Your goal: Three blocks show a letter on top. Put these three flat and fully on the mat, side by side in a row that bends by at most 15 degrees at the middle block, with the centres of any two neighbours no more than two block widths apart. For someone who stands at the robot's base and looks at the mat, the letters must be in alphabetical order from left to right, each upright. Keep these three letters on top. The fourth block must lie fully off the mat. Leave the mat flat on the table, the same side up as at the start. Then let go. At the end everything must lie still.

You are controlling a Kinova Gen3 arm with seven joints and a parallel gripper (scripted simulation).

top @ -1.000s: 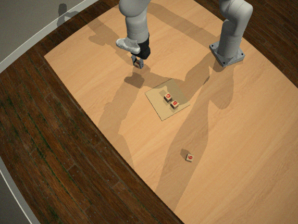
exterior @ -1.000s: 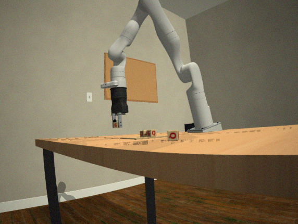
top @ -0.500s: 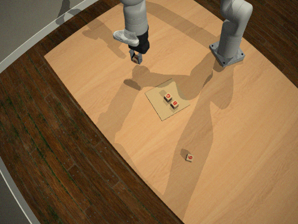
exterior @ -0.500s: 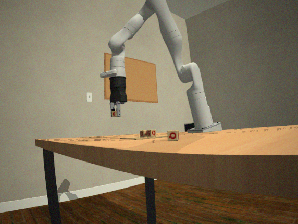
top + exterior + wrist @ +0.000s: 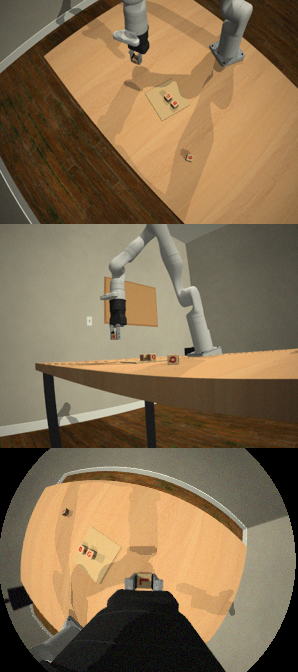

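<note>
Right now the tan mat is 170 mm to the left of my hand, 120 mm below it and 40 mm behind it. Also, from my hand: block marked B (210 mm to the left, 100 mm below, 40 mm behind).
</note>
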